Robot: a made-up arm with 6 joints.
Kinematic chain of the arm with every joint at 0, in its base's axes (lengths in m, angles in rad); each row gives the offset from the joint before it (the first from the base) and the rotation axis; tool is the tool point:
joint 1: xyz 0 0 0.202 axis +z
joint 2: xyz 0 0 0 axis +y
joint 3: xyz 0 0 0.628 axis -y
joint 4: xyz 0 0 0 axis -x
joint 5: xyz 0.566 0 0 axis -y
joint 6: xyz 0 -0.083 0 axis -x
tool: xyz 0 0 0
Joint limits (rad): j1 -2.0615..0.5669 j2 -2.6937..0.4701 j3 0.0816..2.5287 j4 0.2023..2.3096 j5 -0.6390..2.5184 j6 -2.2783..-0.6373
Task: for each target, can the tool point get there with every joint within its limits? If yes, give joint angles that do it. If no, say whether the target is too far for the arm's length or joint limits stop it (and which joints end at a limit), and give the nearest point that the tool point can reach.
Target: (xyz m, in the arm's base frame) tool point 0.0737 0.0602 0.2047
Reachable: no: joint limits stop it (at a limit: joint 1, joint 2, joint 3, joint 4) | nearest point 0.7308 0.3689 0.5629 | short by 0.810 m
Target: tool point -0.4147 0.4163 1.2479
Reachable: yes | joints -0.7509 -0.5278 1.3960 1.8321 1.6181 -2.0848
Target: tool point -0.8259 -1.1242 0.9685
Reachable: no: too far | nearest point -0.8242 -0.6211 0.8084 | short by 0.528 m
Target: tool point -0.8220 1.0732 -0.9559
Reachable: no: too far | nearest point -0.5542 0.7236 -0.5787 | short by 0.580 m
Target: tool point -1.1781 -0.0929 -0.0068
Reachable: yes | joints 0.0845 -1.7434 1.4304 1.6534 1.2574 -1.4560
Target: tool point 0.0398 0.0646 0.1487
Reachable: no: joint limits stop it (at a limit: joint 1, joint 2, joint 3, joint 4) | nearest point 0.3083 0.7496 -0.1769 | short by 0.805 m
